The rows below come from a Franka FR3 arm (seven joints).
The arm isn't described. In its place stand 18 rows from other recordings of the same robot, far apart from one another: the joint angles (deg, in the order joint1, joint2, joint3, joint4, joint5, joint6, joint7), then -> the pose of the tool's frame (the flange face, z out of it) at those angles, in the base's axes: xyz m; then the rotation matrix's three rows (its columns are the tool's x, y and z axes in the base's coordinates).
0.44, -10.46, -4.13, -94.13, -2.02, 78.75, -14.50 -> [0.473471, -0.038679, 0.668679], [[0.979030, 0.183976, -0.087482], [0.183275, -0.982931, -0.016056], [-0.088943, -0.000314, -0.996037]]
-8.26, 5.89, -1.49, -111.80, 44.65, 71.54, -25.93 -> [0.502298, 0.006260, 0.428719], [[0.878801, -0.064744, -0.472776], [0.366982, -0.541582, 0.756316], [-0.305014, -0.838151, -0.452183]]
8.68, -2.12, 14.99, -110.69, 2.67, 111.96, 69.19 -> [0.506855, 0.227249, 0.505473], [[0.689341, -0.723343, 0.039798], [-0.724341, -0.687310, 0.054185], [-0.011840, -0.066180, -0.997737]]
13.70, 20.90, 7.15, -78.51, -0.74, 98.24, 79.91 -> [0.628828, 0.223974, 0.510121], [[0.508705, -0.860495, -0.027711], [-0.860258, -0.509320, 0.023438], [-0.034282, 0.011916, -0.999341]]
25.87, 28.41, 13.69, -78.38, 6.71, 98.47, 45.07 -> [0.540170, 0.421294, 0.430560], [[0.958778, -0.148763, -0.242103], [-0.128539, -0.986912, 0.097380], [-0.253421, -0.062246, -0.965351]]
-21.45, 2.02, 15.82, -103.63, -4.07, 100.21, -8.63 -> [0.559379, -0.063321, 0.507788], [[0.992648, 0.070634, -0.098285], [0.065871, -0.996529, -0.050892], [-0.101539, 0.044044, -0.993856]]
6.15, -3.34, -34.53, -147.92, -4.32, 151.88, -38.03 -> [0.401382, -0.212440, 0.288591], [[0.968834, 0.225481, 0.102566], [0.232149, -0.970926, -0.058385], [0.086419, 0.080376, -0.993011]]
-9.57, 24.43, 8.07, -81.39, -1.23, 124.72, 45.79 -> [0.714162, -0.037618, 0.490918], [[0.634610, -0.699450, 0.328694], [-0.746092, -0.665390, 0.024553], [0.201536, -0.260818, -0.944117]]
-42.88, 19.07, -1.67, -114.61, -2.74, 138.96, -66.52 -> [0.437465, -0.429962, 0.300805], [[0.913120, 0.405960, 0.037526], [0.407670, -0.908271, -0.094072], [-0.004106, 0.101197, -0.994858]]
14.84, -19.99, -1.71, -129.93, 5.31, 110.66, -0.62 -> [0.435107, 0.107143, 0.499147], [[0.978180, 0.207575, -0.008721], [0.207428, -0.973396, 0.097339], [0.011717, -0.097024, -0.995213]]
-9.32, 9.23, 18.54, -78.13, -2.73, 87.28, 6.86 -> [0.593178, 0.073239, 0.629047], [[0.999379, 0.034691, 0.006150], [0.034664, -0.999389, 0.004445], [0.006301, -0.004229, -0.999971]]
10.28, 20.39, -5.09, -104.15, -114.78, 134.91, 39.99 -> [0.665241, 0.053097, 0.378462], [[0.573351, 0.131235, 0.808731], [0.818500, -0.047858, -0.572510], [-0.036429, 0.990195, -0.134855]]
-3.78, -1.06, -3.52, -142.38, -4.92, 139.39, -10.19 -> [0.461589, -0.059325, 0.292350], [[0.992357, 0.117228, -0.038532], [0.115244, -0.992068, -0.050203], [-0.044111, 0.045378, -0.997995]]
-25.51, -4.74, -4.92, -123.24, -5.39, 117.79, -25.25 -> [0.445310, -0.268088, 0.435940], [[0.997879, -0.044158, -0.047830], [-0.047003, -0.997086, -0.060092], [-0.045037, 0.062213, -0.997046]]
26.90, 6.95, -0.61, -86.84, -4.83, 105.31, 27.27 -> [0.555409, 0.267317, 0.606659], [[0.976440, -0.001166, 0.215787], [-0.004429, -0.999883, 0.014636], [0.215745, -0.015246, -0.976331]]
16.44, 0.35, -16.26, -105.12, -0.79, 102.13, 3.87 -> [0.558097, 0.000878, 0.513776], [[0.996481, -0.060573, -0.057944], [-0.061558, -0.997985, -0.015370], [-0.056896, 0.018882, -0.998202]]
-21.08, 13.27, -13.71, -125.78, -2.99, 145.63, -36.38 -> [0.466558, -0.321766, 0.293082], [[0.995796, 0.074672, 0.053054], [0.081349, -0.987159, -0.137474], [0.042107, 0.141212, -0.989083]]
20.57, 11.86, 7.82, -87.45, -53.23, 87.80, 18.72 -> [0.581961, 0.204707, 0.564452], [[0.961960, 0.103042, 0.253011], [0.262772, -0.602315, -0.753769], [0.074722, 0.791580, -0.606479]]
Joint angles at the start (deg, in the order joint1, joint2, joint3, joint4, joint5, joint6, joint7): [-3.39, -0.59, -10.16, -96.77, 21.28, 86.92, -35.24]
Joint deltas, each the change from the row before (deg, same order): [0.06, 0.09, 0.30, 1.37, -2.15, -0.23, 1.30]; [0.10, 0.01, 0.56, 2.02, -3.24, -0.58, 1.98]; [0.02, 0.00, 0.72, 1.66, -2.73, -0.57, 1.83]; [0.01, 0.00, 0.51, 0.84, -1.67, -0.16, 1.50]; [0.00, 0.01, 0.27, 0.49, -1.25, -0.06, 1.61]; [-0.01, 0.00, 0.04, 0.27, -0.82, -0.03, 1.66]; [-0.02, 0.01, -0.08, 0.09, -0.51, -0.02, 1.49]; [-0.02, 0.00, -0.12, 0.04, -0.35, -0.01, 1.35]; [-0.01, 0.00, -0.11, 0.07, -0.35, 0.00, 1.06]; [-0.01, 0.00, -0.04, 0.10, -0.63, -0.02, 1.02]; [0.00, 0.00, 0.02, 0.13, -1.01, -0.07, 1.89]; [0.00, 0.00, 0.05, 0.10, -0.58, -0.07, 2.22]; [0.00, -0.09, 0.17, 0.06, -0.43, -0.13, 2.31]
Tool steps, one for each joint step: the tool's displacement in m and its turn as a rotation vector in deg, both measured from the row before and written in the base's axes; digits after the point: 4 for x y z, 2 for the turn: [0.0010, -0.0006, 0.0085, -2.42, -0.06, -0.56]; [0.0004, 0.0004, 0.0136, -3.58, -0.06, -0.82]; [0.0001, 0.0020, 0.0113, -3.00, -0.02, -0.78]; [0.0003, 0.0017, 0.0059, -1.85, 0.01, -0.88]; [0.0001, 0.0001, 0.0033, -1.38, 0.15, -1.29]; [-0.0002, -0.0013, 0.0019, -0.92, 0.22, -1.60]; [-0.0003, -0.0019, 0.0004, -0.58, 0.29, -1.57]; [-0.0003, -0.0020, 0.0002, -0.41, 0.26, -1.47]; [-0.0003, -0.0018, 0.0005, -0.40, 0.17, -1.17]; [-0.0003, -0.0017, 0.0006, -0.68, 0.20, -1.06]; [-0.0004, -0.0017, 0.0007, -1.09, 0.40, -1.85]; [-0.0002, -0.0006, 0.0006, -0.68, 0.35, -2.15]; [-0.0006, 0.0008, 0.0011, -0.53, 0.32, -2.12]
